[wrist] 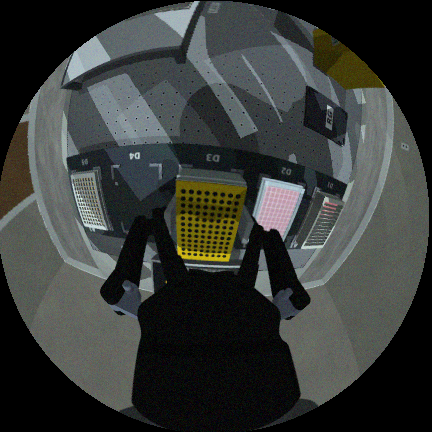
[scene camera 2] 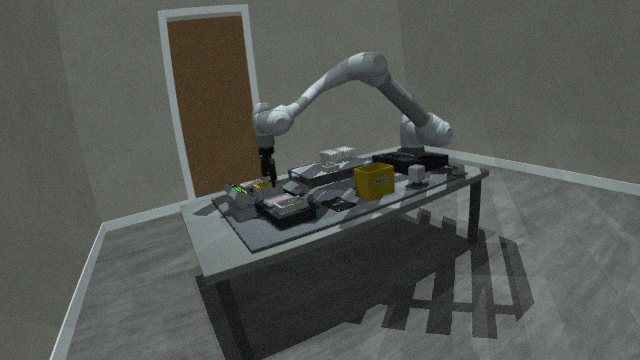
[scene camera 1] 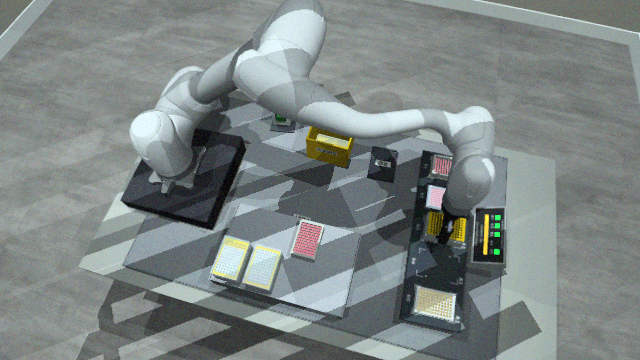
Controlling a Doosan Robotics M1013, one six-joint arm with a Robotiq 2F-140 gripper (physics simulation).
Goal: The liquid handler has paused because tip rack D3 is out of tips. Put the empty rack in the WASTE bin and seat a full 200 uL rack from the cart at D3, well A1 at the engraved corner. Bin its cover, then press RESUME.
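Seen in the pictures: gripper, between the fingertips: [wrist: 207,204] [scene camera 2: 270,191] [scene camera 1: 439,229]; arm's base, origin of its link: [scene camera 2: 412,154] [scene camera 1: 179,165].
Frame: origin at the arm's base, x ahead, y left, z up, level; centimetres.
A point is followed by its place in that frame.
The yellow tip rack [scene camera 1: 435,223] @(x 95.5, y -7.9, z 5.5 cm) [scene camera 2: 261,185] @(x 102.6, y -7.6, z 5.5 cm) [wrist: 210,235] @(x 100.4, y -7.6, z 5.6 cm) with dark open wells is at D3 on the black deck [scene camera 1: 435,260] @(x 97.7, y -18.6, z -0.6 cm) [wrist: 135,172] @(x 93.3, y -20.1, z -0.6 cm). My gripper [scene camera 1: 449,228] @(x 98.1, y -8.1, z 0.8 cm) [scene camera 2: 270,184] @(x 98.1, y -8.1, z 0.8 cm) [wrist: 207,204] @(x 98.1, y -8.1, z 0.8 cm) is shut on it, one pad against each long side in the wrist view; whether it is lifted is hard to tell. The yellow WASTE bin [scene camera 1: 328,152] @(x 55.1, y 14.8, z 2.0 cm) [scene camera 2: 374,181] @(x 60.2, y 26.3, z 2.6 cm) [wrist: 345,65] stands apart and holds something pale. Two pale racks with yellow rims, the left [scene camera 1: 231,257] @(x 32.0, y -31.8, z 6.3 cm) and the right [scene camera 1: 262,267] @(x 42.6, y -33.0, z 6.3 cm), stand on the cart [scene camera 1: 320,295] @(x 61.9, y -36.9, z -0.2 cm); their covers are hard to make out.
A red rack [scene camera 1: 307,239] @(x 54.3, y -20.2, z 2.6 cm) is on the cart. Pink plate [scene camera 1: 435,197] @(x 96.1, y 4.0, z 0.8 cm) [wrist: 280,207] @(x 97.9, y 4.6, z 0.7 cm) at D2, striped rack [wrist: 322,220] @(x 99.4, y 15.9, z 2.0 cm) at D1 and tan rack [scene camera 1: 434,303] @(x 97.9, y -33.1, z 0.6 cm) [wrist: 89,200] @(x 97.6, y -31.9, z 0.7 cm) at D5 flank D3. A status panel [scene camera 1: 489,235] @(x 113.3, y -9.2, z 6.2 cm) stands beside the deck. An RG tray [scene camera 1: 382,164] @(x 76.3, y 17.6, z -5.3 cm) [wrist: 325,116] @(x 77.0, y 16.6, z -5.3 cm) lies near the bin.
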